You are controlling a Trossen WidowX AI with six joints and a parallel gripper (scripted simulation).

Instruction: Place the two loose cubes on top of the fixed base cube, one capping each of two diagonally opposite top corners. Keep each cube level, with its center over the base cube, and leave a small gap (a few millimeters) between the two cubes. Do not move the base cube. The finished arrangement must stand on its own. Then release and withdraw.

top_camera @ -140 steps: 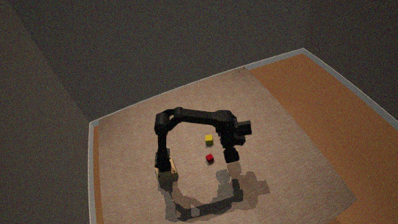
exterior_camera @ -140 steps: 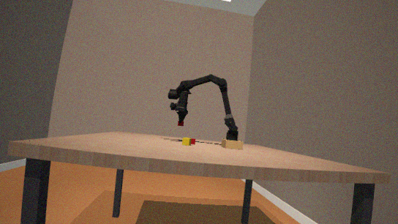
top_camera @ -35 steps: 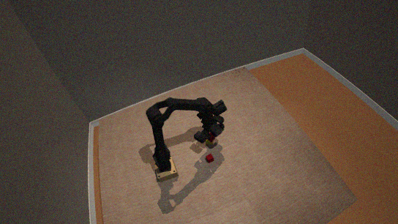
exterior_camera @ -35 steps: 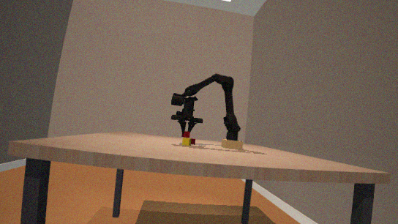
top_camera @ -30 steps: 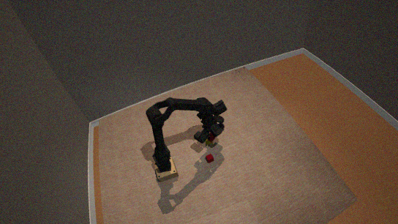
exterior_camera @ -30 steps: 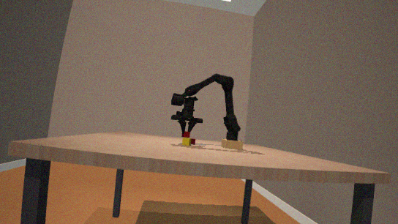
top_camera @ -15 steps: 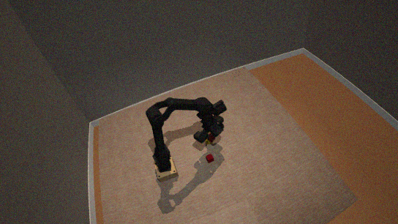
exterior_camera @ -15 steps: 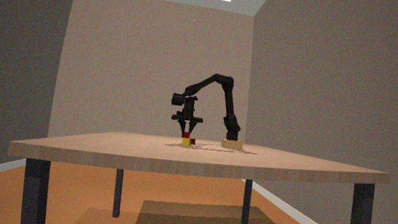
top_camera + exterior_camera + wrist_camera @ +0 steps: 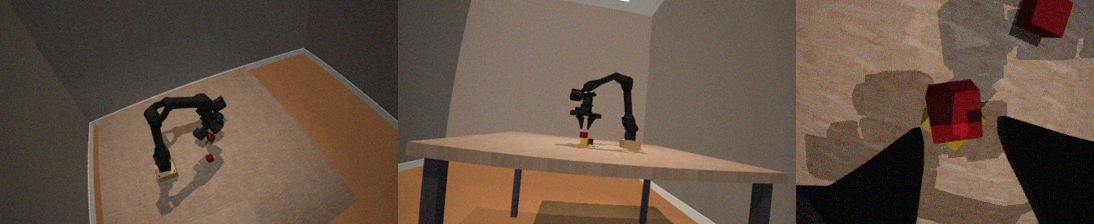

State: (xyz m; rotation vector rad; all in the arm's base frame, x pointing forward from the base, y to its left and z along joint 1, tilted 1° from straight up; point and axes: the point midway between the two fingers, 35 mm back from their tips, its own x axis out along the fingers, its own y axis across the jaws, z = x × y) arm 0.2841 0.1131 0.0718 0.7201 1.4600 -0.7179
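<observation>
Right now the yellow cube is 7 cm below my gripper tip, 2 cm to the left of it and 1 cm behind it.
</observation>
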